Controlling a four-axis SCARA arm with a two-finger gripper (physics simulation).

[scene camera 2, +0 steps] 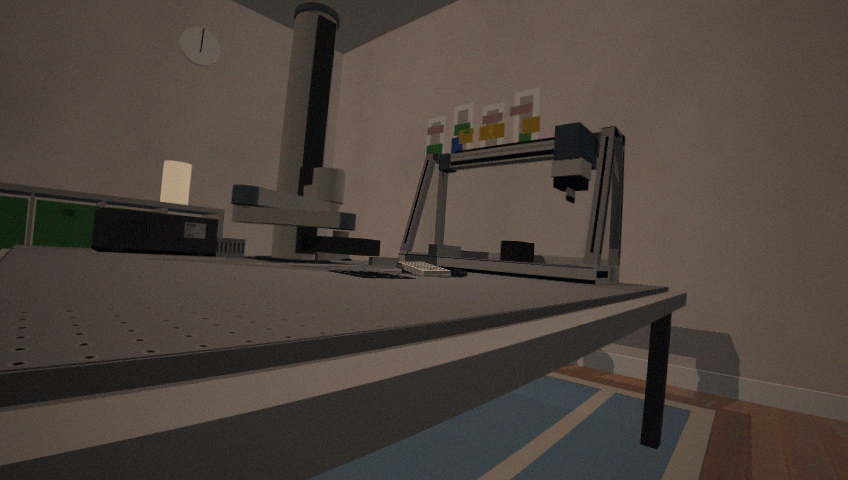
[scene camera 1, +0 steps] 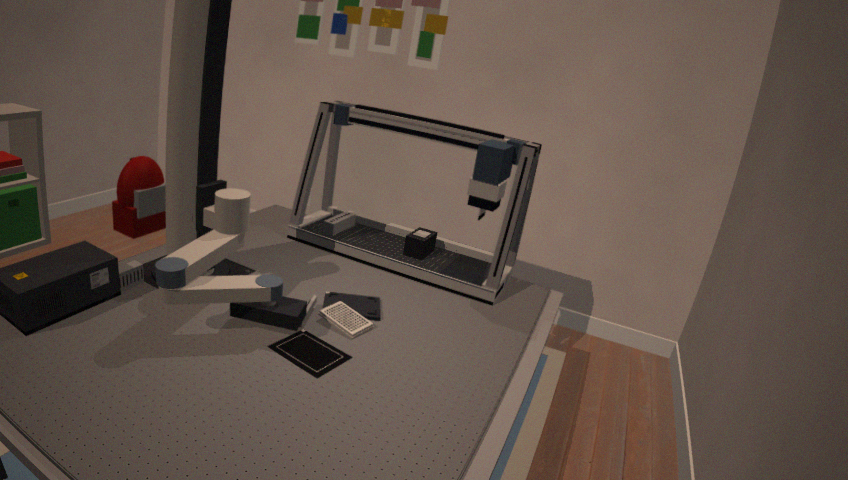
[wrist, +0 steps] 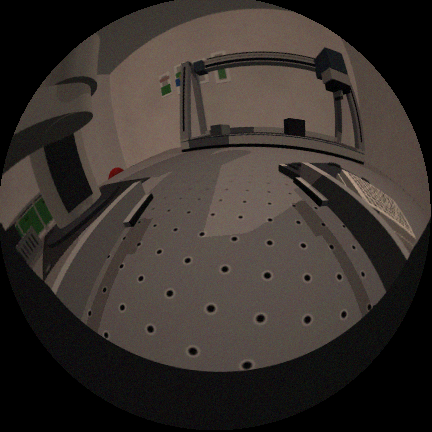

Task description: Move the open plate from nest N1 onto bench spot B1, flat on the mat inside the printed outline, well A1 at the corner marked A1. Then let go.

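Places are measured from the arm's base along level axes (x back, y right, z up), in centimetres.
Where they show: gripper, fingertip midpoint: (scene camera 1: 287, 292) (wrist: 221, 176); arm's base at its link origin: (wrist: 82, 215).
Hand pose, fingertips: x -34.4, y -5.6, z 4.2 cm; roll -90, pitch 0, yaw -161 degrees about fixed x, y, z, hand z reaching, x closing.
Observation:
Things, the pixels of their top centre, and the offset from my fingertips. "*": a spot on its surface instead. Level surfaces: height alone.
- white open plate at its top centre: (wrist: 386, 193) (scene camera 2: 423, 262) (scene camera 1: 346, 313) dx -19.5, dy -0.4, dz +0.4 cm
- dark nest at its top centre: (wrist: 335, 170) (scene camera 2: 436, 267) (scene camera 1: 352, 302) dx -16.2, dy -9.6, dz -1.1 cm
- black mat at its surface level: dz -2.7 cm
- gantry frame at a spot on its surface: (scene camera 1: 416, 279) (scene camera 2: 511, 274) * dx -23.8, dy -39.4, dz -2.3 cm
- black block at a spot on its surface: (scene camera 1: 420, 243) (scene camera 2: 515, 244) * dx -20.7, dy -45.9, dz +7.8 cm
- grey rack at a spot on its surface: (scene camera 1: 340, 222) * dx +11.7, dy -47.5, dz +6.0 cm
- large black box at a spot on its surface: (scene camera 1: 65, 285) (scene camera 2: 156, 221) * dx +37.9, dy +47.6, dz +6.3 cm
The white open plate (scene camera 1: 346, 318) (scene camera 2: 424, 268) (wrist: 382, 197) lies turned at an angle to the dark nest (scene camera 1: 364, 303), overlapping its near left part in scene camera 1. I cannot tell whether its edge rests on the nest. The black mat (scene camera 1: 310, 359) (scene camera 2: 371, 274) with a thin light outline lies in front of it. The corner mark A1 is too small to read. My gripper (scene camera 1: 270, 315) (scene camera 2: 358, 259) (wrist: 221, 176) is open and empty, low over the bench, left of the plate and behind the mat in scene camera 1. One finger is hidden there by its body.
A gantry frame (scene camera 1: 416, 279) (scene camera 2: 511, 271) stands behind, with a black block (scene camera 1: 420, 243) (scene camera 2: 517, 250) (wrist: 294, 126) and a grey rack (scene camera 1: 340, 222) on its deck. A large black box (scene camera 1: 65, 285) (scene camera 2: 154, 230) stands at the left. Another dark flat piece (scene camera 1: 229, 268) lies behind my forearm.

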